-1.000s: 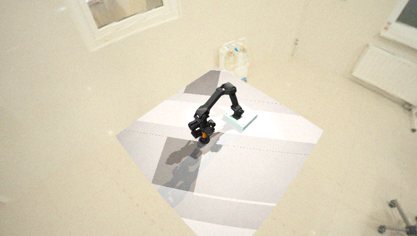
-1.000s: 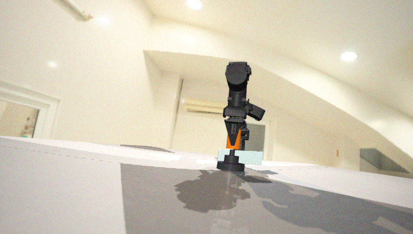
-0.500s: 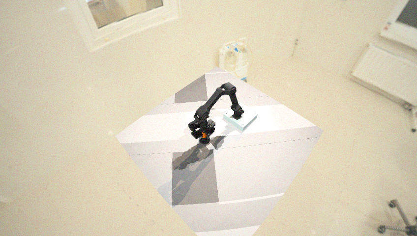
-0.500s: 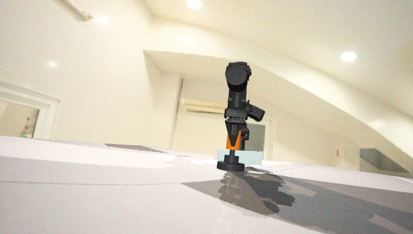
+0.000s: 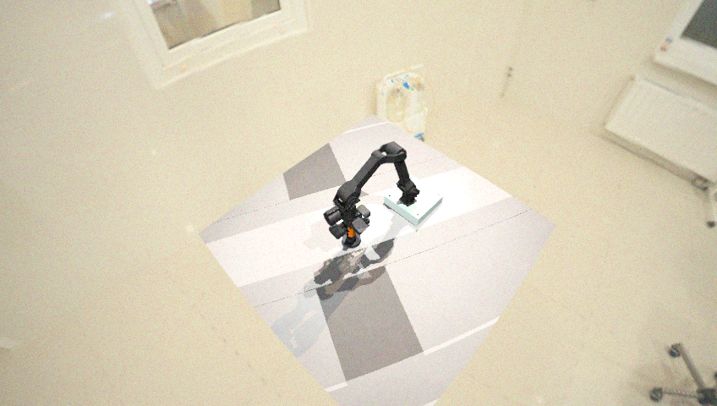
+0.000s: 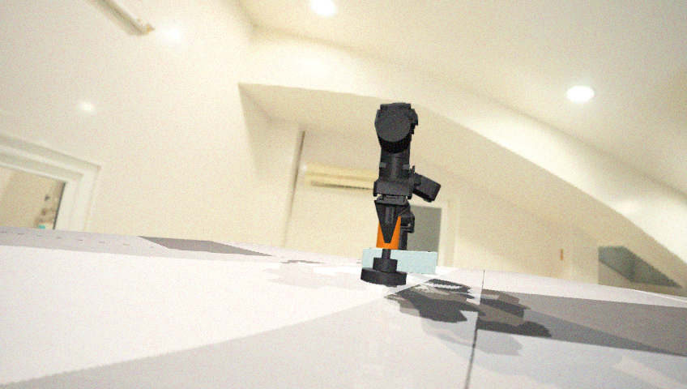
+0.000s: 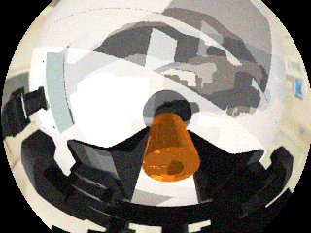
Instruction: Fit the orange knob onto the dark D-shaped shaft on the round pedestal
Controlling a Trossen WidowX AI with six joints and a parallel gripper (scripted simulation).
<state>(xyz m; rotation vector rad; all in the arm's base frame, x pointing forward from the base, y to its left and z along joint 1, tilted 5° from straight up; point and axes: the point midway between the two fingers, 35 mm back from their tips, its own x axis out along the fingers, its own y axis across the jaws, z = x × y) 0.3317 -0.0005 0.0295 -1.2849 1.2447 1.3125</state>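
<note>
The orange knob is 20 mm above my gripper tip. Round my gripper tip: pedestal: 40 mm below.
</note>
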